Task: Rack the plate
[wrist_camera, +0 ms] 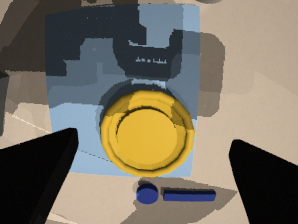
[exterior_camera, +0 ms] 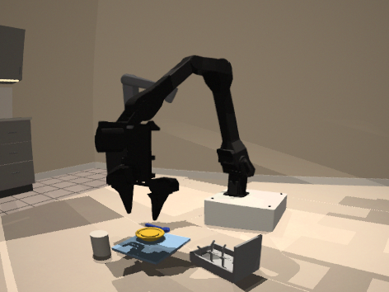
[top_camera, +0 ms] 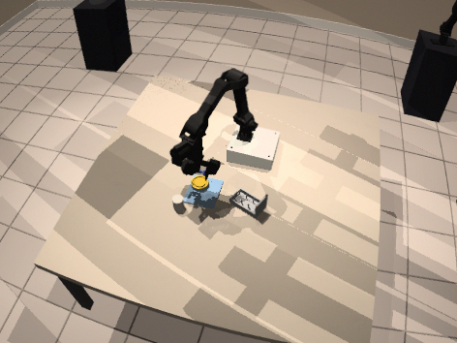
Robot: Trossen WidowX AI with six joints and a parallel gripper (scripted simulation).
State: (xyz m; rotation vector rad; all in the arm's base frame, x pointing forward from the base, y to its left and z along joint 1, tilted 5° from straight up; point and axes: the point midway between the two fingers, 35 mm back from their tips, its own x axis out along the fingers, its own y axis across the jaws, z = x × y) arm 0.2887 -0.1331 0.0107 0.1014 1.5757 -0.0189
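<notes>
My gripper tip is 5 cm above the yellow plate, 2 cm past it and 1 cm to the right of it. The rest, counted from my gripper tip: blue spoon: 9 cm behind, 6 cm below, 2 cm to the right; then white cup: 11 cm ahead, 4 cm to the right, 4 cm below; then light blue mat: 7 cm below, 3 cm to the left, 1 cm ahead.
</notes>
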